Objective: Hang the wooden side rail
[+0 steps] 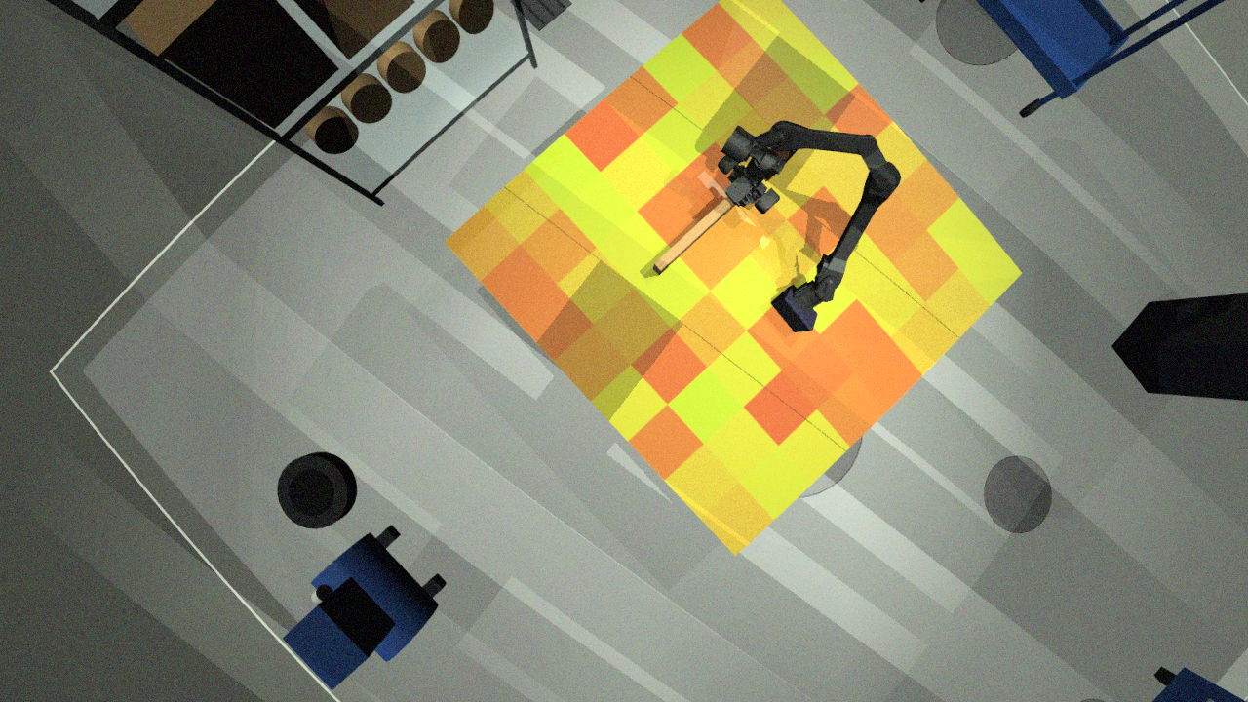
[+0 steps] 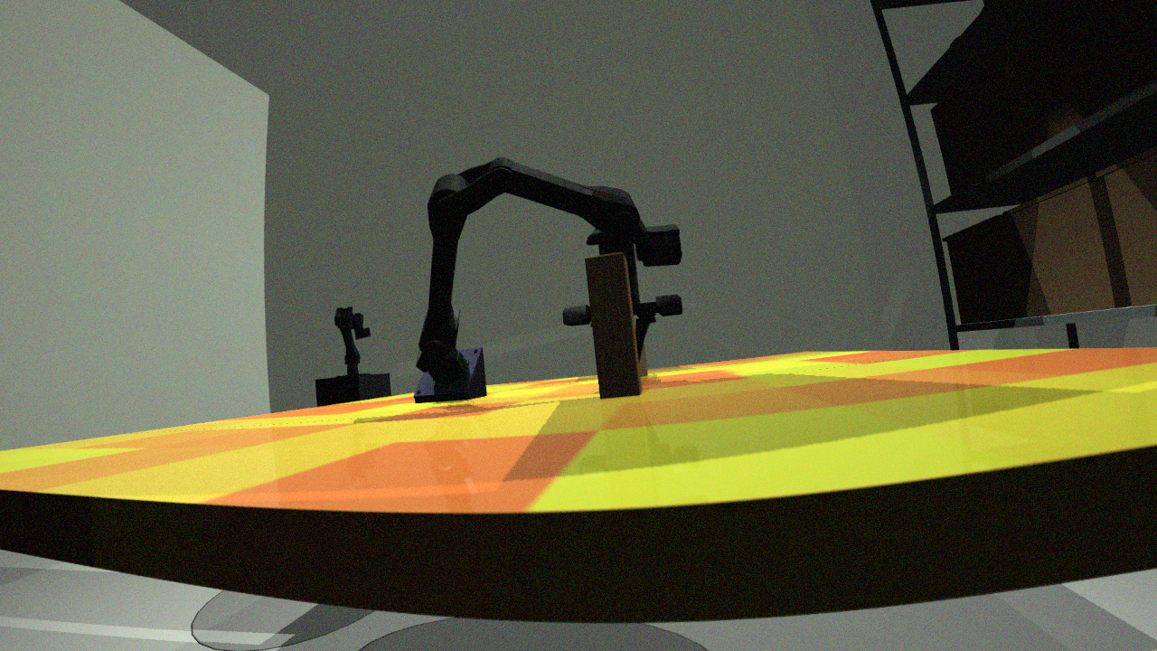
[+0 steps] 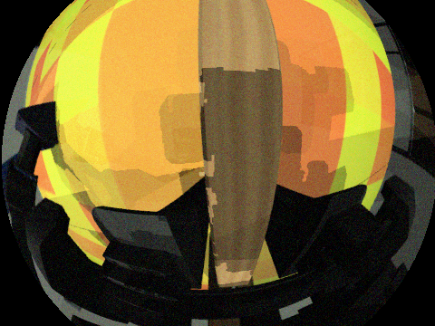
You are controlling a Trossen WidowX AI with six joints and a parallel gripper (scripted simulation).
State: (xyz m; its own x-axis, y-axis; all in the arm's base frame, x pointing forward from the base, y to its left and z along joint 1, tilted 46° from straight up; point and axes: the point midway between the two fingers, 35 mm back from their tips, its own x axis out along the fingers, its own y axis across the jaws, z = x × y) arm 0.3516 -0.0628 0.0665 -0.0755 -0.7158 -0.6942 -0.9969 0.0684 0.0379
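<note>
The headboard post lies 13 cm to the right of my gripper tip and 4 cm above it.
</note>
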